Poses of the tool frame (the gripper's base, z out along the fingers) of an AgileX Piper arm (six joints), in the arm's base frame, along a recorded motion.
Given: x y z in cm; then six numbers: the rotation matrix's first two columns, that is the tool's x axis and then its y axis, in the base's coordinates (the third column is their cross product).
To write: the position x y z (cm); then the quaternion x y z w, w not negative. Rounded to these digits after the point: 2 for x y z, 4 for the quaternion.
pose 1, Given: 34.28, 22.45, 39.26, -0.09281, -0.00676, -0.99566, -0.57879, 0.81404, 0.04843
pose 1, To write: 34.28, 22.45, 39.26, -0.2077, 0.7047, 0.2232, 0.6407
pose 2, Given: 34.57, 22.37, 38.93, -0.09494, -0.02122, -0.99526, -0.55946, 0.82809, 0.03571
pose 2, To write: 34.57, 22.37, 38.93, -0.2046, 0.7095, 0.2100, 0.6408
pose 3, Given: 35.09, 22.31, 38.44, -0.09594, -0.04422, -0.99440, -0.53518, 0.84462, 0.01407
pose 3, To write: 35.09, 22.31, 38.44, -0.2026, 0.7151, 0.1915, 0.6411
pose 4, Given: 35.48, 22.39, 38.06, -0.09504, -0.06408, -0.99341, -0.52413, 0.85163, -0.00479
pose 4, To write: 35.48, 22.39, 38.06, -0.2049, 0.7178, 0.1795, 0.6407
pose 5, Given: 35.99, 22.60, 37.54, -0.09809, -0.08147, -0.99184, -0.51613, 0.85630, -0.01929
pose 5, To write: 35.99, 22.60, 37.54, -0.2072, 0.7212, 0.1701, 0.6388
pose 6, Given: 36.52, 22.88, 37.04, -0.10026, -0.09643, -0.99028, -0.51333, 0.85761, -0.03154
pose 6, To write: 36.52, 22.88, 37.04, -0.2107, 0.7234, 0.1637, 0.6368
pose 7, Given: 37.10, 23.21, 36.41, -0.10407, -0.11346, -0.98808, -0.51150, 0.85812, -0.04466
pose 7, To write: 37.10, 23.21, 36.41, -0.2151, 0.7262, 0.1570, 0.6338
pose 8, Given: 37.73, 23.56, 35.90, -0.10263, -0.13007, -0.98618, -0.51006, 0.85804, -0.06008
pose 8, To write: 37.73, 23.56, 35.90, -0.2201, 0.7272, 0.1502, 0.6327
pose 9, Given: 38.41, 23.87, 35.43, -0.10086, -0.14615, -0.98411, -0.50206, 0.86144, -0.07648
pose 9, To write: 38.41, 23.87, 35.43, -0.2225, 0.7285, 0.1407, 0.6325
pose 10, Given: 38.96, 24.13, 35.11, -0.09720, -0.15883, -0.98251, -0.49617, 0.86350, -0.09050
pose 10, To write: 38.96, 24.13, 35.11, -0.2247, 0.7286, 0.1332, 0.6332
